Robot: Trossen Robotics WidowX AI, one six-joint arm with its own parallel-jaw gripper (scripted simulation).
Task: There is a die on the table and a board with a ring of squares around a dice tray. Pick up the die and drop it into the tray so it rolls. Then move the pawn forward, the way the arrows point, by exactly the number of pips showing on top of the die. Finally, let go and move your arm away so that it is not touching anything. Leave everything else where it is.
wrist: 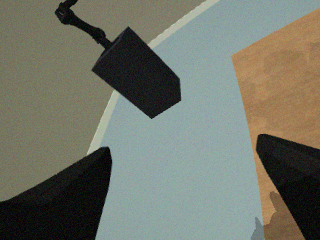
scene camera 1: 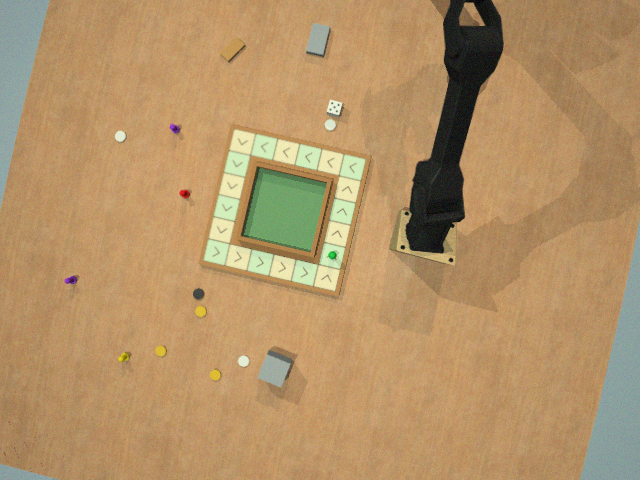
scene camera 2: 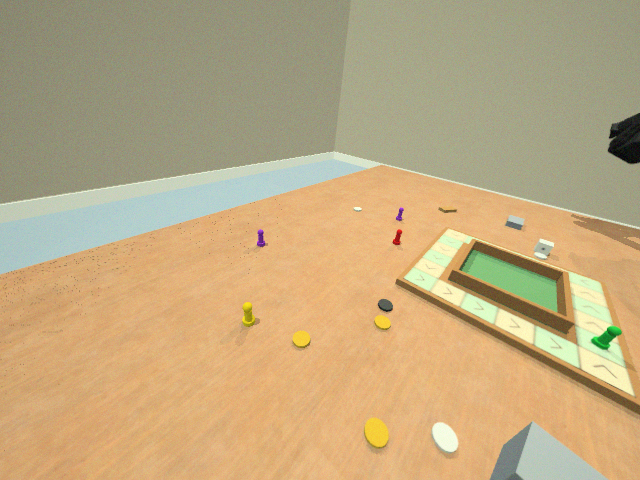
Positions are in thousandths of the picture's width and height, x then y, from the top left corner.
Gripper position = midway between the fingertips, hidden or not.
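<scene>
A green dice tray (scene camera 1: 445, 436) is part of the scene, and scene camera 2 shows the tray too (scene camera 2: 848, 605). The gripper (wrist: 583, 623) is open, with nothing held in it.
</scene>
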